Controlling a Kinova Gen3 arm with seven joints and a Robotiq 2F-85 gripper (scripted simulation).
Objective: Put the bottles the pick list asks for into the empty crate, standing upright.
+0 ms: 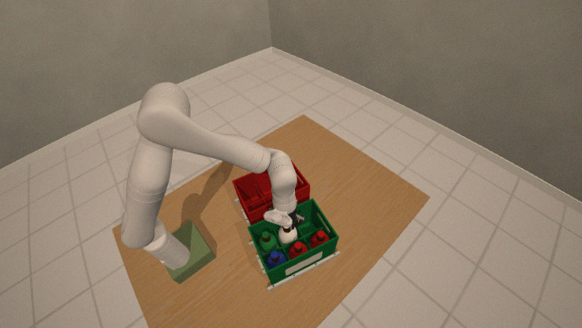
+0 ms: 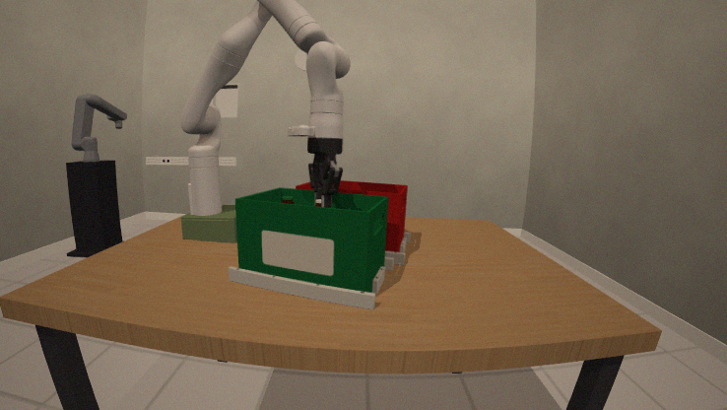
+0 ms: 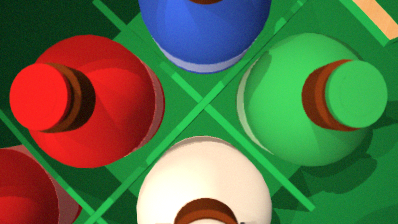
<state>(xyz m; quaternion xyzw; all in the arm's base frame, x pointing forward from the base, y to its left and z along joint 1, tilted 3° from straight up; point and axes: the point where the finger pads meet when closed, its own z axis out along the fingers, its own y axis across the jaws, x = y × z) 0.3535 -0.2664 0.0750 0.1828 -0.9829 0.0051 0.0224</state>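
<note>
The white-labelled bottle lies 7 cm below my hand. Round my hand: green crate: 2 cm behind, 4 cm to the right, 7 cm below; red-label bottle: 4 cm behind, 8 cm to the right, 7 cm below; green-label bottle: 8 cm behind, 3 cm to the left, 7 cm below.
</note>
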